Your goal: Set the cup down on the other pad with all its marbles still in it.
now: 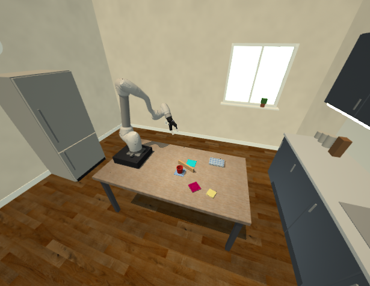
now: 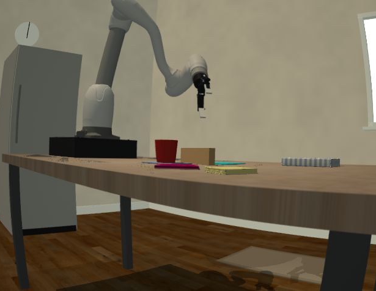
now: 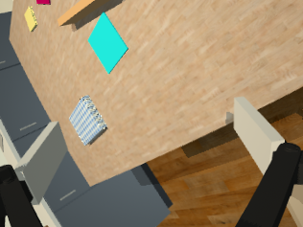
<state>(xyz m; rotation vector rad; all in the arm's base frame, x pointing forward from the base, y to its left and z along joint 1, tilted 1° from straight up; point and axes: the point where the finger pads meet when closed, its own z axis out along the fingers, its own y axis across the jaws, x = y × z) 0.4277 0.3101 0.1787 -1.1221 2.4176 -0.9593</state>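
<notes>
Now: hand 440 mm to the left of the red cup, 240 mm above it and 180 mm short of it. The rest, counted from my hand: light blue pad: 440 mm to the right, 270 mm below, 180 mm ahead; then wooden rail: 350 mm to the right, 240 mm below, 230 mm ahead; then teal pad: 280 mm ahead, 270 mm below, 260 mm to the right.
</notes>
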